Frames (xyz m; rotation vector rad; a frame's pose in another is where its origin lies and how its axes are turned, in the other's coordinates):
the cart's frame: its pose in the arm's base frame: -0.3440 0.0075 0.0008 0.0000 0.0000 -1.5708
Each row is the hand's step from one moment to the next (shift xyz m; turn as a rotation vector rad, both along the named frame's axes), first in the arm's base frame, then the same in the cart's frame.
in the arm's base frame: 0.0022 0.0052 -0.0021 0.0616 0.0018 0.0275
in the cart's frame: -0.0052 0.0022 -0.0021 -0.0018 0.0616 0.0275
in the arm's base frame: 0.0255 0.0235 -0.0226 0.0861 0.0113 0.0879
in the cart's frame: -0.0235 0.0255 -0.0226 -0.0113 0.0861 0.0879
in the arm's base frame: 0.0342 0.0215 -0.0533 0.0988 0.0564 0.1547
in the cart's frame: -0.0215 0.0342 -0.0533 -0.0564 0.0988 0.1547
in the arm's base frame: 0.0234 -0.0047 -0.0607 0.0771 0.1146 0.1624
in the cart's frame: 0.0047 0.0234 -0.0607 -0.1146 0.0771 0.1624
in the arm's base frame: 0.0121 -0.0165 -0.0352 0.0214 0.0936 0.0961
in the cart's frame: 0.0165 0.0121 -0.0352 -0.0936 0.0214 0.0961
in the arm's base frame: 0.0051 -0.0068 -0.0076 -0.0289 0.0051 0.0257
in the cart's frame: 0.0068 0.0051 -0.0076 -0.0051 -0.0289 0.0257
